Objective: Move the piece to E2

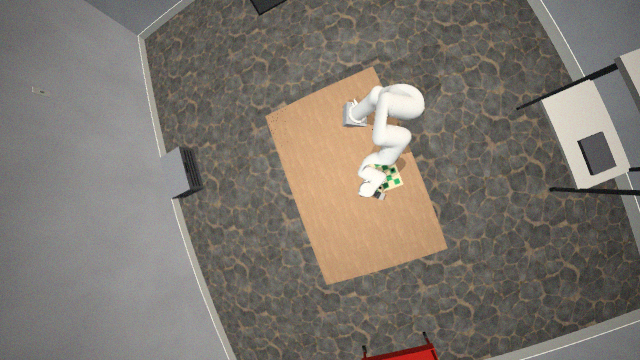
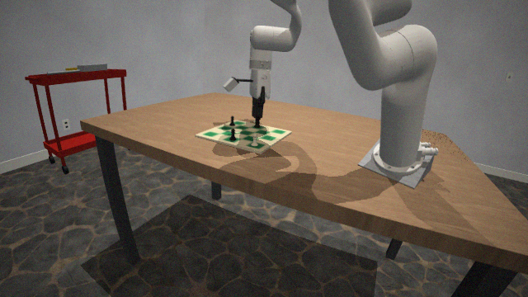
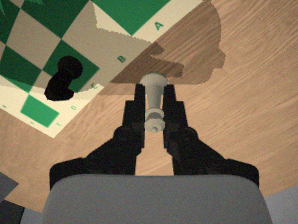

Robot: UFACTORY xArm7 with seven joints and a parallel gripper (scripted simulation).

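Now: the white piece 10 mm below my hand. The rest, counted from my hand: black piece (30 mm behind, 60 mm to the left, 20 mm below); white pawn (90 mm behind, 230 mm to the left, 20 mm below); cream chessboard (20 mm behind, 140 mm to the left, 40 mm below).
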